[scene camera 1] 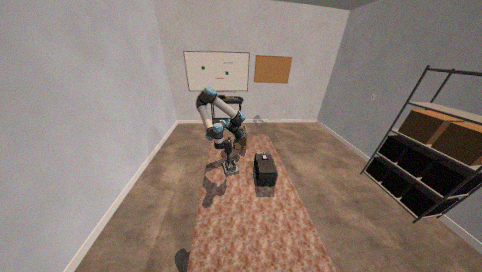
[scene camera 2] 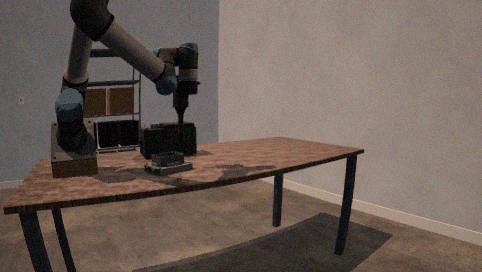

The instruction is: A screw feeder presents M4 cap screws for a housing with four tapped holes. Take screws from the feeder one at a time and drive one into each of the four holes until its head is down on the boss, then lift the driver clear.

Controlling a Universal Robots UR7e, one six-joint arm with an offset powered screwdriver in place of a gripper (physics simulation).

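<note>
The housing [scene camera 1: 231,170] [scene camera 2: 168,160] is a small grey open box on a flat base, lying on the table. The black screw feeder [scene camera 1: 265,171] [scene camera 2: 169,140] stands right of it in scene camera 1 and behind it in scene camera 2. My screwdriver [scene camera 1: 229,158] [scene camera 2: 181,143] points straight down over the housing; in scene camera 2 its thin bit is in line with the housing's right end, dark against the feeder. Whether the tip touches the housing, and whether a screw is on the bit, is too small and dark to tell. Screws and tapped holes cannot be made out.
The arm's base block [scene camera 2: 75,168] stands on the table [scene camera 1: 260,230] [scene camera 2: 300,150], left of the housing in scene camera 2. The arm arches above. A shelf rack [scene camera 1: 452,70] [scene camera 2: 139,100] with boxes stands on the floor away from the table.
</note>
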